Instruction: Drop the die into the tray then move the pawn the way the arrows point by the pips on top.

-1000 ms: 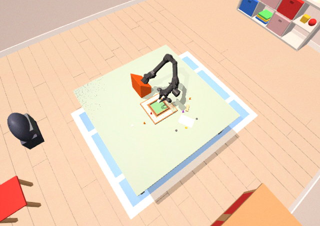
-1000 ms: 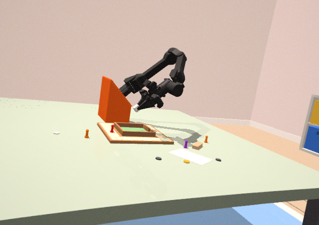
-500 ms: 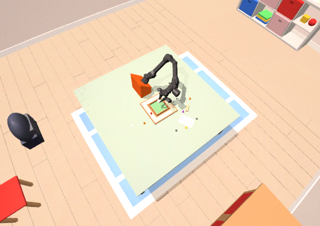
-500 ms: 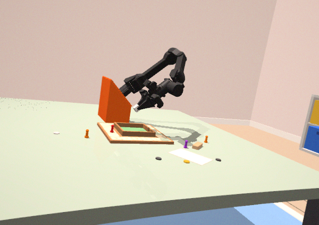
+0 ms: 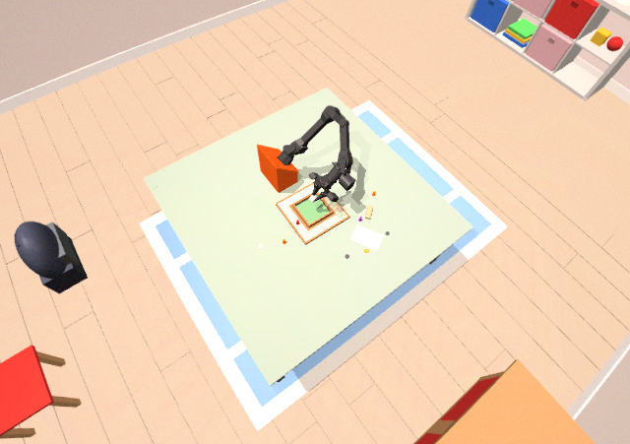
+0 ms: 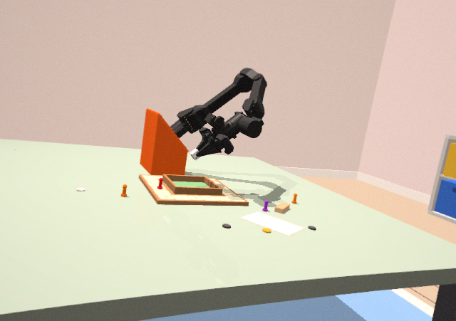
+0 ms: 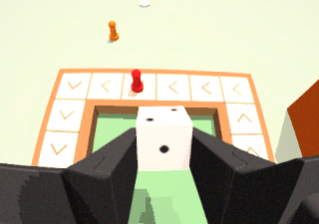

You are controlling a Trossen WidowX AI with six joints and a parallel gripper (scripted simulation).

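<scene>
Right now the white die is right at my gripper tip. From my gripper tip the other things lie so: red pawn 1 cm ahead, 11 cm to the right, 9 cm below; then purple pawn 21 cm ahead, 15 cm to the left, 11 cm below; then green tray floor 11 cm below.
</scene>
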